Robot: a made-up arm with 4 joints. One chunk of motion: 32 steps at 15 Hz.
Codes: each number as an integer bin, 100 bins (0 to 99) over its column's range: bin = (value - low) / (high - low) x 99, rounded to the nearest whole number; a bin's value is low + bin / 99 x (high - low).
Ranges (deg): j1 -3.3..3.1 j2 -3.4..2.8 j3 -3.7..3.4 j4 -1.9..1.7
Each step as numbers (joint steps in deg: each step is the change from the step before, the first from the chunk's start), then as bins.
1 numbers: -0.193 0.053 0.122 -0.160
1 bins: 48 55 53 48
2 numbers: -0.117 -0.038 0.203 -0.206
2 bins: 49 54 54 47
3 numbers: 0.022 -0.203 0.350 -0.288
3 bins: 51 51 56 44
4 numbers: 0.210 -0.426 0.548 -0.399
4 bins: 54 47 59 41
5 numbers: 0.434 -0.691 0.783 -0.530
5 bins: 58 43 63 38
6 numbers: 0.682 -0.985 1.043 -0.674
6 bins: 62 39 66 34
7 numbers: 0.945 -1.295 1.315 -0.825
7 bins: 66 34 70 30
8 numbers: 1.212 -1.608 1.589 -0.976
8 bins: 70 29 74 25
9 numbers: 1.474 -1.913 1.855 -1.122
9 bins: 74 24 77 21
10 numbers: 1.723 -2.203 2.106 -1.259
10 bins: 78 19 81 18
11 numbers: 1.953 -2.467 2.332 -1.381
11 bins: 81 15 84 14
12 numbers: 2.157 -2.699 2.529 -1.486
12 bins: 84 11 87 11
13 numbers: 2.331 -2.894 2.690 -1.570
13 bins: 87 8 89 9
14 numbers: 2.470 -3.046 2.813 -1.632
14 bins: 89 6 91 7
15 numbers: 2.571 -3.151 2.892 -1.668
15 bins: 91 4 92 6
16 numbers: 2.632 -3.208 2.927 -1.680
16 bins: 92 3 92 6
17 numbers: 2.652 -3.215 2.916 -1.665
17 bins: 92 3 92 6
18 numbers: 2.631 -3.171 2.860 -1.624
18 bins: 92 4 91 8
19 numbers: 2.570 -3.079 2.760 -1.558
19 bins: 91 5 90 9
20 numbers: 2.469 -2.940 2.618 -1.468
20 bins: 89 7 88 12
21 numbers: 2.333 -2.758 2.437 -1.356
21 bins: 87 10 86 15
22 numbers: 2.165 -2.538 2.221 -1.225
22 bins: 85 14 83 19
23 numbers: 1.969 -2.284 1.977 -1.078
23 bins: 82 18 79 23
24 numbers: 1.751 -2.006 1.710 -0.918
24 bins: 78 22 75 27
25 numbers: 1.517 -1.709 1.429 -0.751
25 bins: 75 27 72 32
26 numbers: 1.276 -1.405 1.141 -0.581
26 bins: 71 32 68 36
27 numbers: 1.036 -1.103 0.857 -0.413
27 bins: 67 37 64 41
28 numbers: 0.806 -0.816 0.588 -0.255
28 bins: 64 41 60 45
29 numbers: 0.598 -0.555 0.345 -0.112
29 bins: 60 45 56 49
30 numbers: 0.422 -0.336 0.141 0.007
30 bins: 58 49 54 52
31 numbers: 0.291 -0.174 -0.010 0.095
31 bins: 56 52 51 55
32 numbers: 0.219 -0.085 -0.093 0.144
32 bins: 54 53 50 56
